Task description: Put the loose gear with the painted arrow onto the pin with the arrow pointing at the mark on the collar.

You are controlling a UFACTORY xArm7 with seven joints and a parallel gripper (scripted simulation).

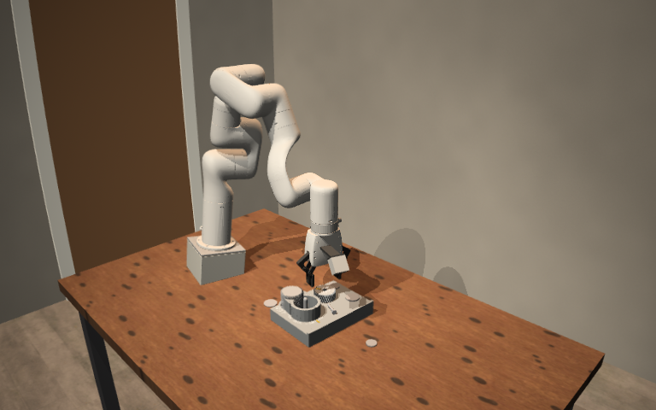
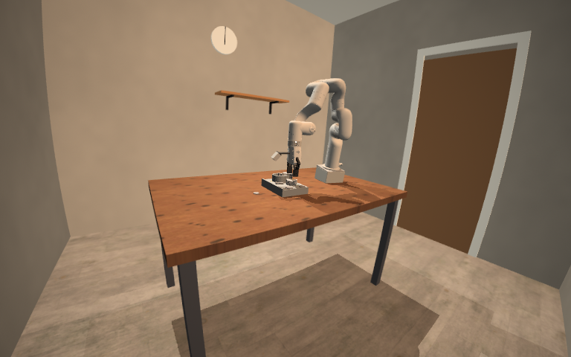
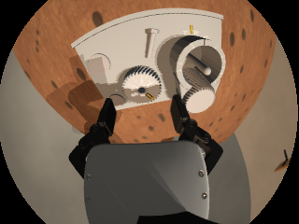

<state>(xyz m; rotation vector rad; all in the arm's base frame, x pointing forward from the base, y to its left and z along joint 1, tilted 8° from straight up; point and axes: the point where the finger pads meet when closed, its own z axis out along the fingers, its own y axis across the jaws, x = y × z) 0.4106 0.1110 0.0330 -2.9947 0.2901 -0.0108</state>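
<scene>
Now: hand 50 mm above the gear. The rest, counted from my hand: flat disc (60 mm to the left, 60 mm below, 60 mm ahead); then short peg (70 mm ahead, 60 mm below, 30 mm to the right).
</scene>
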